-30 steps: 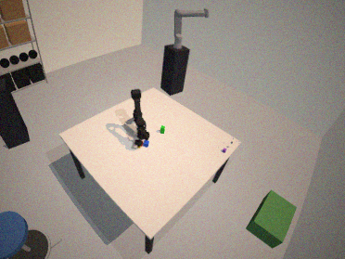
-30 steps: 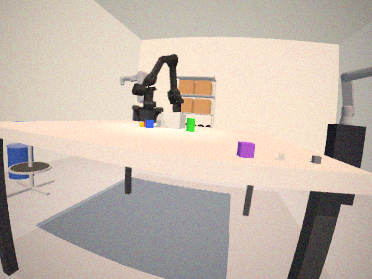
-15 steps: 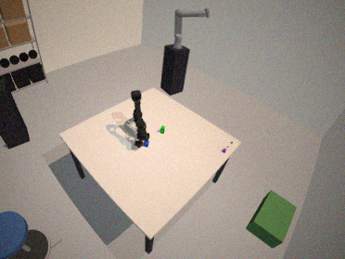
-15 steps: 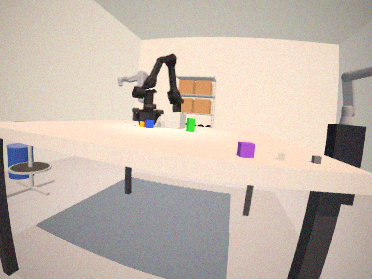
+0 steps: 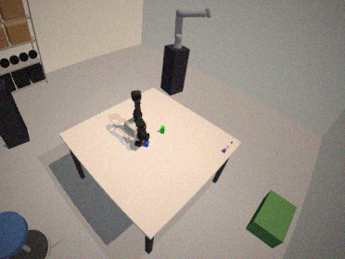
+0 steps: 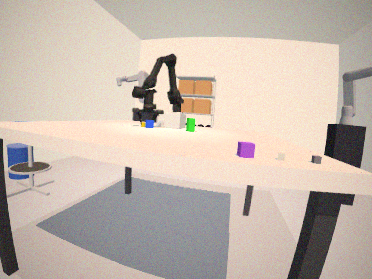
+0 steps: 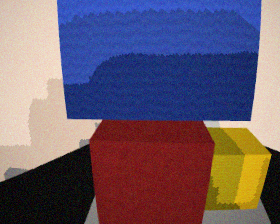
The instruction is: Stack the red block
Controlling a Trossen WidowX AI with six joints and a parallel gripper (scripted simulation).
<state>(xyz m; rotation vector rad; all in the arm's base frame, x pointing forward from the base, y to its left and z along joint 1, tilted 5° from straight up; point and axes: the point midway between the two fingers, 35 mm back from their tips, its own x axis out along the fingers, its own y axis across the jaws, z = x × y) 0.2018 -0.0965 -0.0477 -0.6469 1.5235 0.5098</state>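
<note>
The small yellow block is 1 cm ahead of my gripper tip and 2 cm to the right of it. Also, from my gripper tip: purple block: 50 cm ahead, 62 cm to the left, 1 cm above; red block: 1 cm behind, 1 cm to the left, 1 cm above; blue block: 3 cm ahead, 4 cm to the left, 1 cm above.
</note>
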